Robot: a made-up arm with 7 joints. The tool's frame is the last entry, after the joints.
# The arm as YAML. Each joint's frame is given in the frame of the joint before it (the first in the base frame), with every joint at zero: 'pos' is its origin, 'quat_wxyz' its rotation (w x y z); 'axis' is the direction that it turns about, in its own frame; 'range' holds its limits. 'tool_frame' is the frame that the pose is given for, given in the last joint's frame.
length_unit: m
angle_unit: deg
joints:
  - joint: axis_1
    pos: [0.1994, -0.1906, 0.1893]
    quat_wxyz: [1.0, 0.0, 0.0, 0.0]
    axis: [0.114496, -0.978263, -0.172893]
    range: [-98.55, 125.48]
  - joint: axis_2
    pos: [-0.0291, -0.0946, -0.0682]
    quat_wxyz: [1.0, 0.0, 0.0, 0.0]
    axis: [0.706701, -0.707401, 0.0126]
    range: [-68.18, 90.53]
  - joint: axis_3
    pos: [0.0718, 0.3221, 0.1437]
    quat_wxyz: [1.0, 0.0, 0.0, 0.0]
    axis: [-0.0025, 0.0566, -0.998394]
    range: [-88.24, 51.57]
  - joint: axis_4
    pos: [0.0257, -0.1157, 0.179]
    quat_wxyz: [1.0, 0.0, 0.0, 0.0]
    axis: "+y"
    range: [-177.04, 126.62]
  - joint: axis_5
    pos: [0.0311, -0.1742, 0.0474]
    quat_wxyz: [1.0, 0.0, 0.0, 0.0]
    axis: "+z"
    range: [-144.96, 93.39]
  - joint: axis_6
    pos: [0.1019, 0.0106, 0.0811]
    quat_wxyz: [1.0, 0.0, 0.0, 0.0]
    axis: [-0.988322, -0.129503, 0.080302]
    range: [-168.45, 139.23]
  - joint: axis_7
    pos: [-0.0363, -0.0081, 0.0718]
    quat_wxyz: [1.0, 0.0, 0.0, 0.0]
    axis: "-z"
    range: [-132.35, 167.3]
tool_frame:
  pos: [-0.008, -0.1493, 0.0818]
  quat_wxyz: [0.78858, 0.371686, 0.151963, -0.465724]
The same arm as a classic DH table. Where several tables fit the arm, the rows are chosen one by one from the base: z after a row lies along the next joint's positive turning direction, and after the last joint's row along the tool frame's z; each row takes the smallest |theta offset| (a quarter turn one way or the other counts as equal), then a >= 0, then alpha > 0; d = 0 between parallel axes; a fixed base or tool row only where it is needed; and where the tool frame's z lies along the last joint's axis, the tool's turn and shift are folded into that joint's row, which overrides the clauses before.
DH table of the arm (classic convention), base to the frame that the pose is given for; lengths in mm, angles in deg. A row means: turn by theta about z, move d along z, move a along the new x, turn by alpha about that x. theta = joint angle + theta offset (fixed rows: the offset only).
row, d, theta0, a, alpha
base (fixed), 226.6, 6.68, 175.9, 99.96
axis_1, 378.2, -76.56, 40.8, -39.58
axis_2, -262.4, 75.54, 283.8, 93.12
axis_3, -314.7, 45.05, 25.3, 86.76
axis_4, -279.7, -0.14, 31.1, 90.00
axis_5, 136.8, -82.53, 2.7, 85.39
axis_6, -65.6, 0.00, 3.3, 94.61
axis_7, -13.5, -74.21, 13.7, -132.65
tool (fixed), 202.4, -52.80, 0.0, 0.00
Joint limits (deg, base to tool): -98.55..125.48 -68.18..90.53 -88.24..51.57 -177.04..126.62 -144.96..93.39 -168.45..139.23 -132.35..167.30

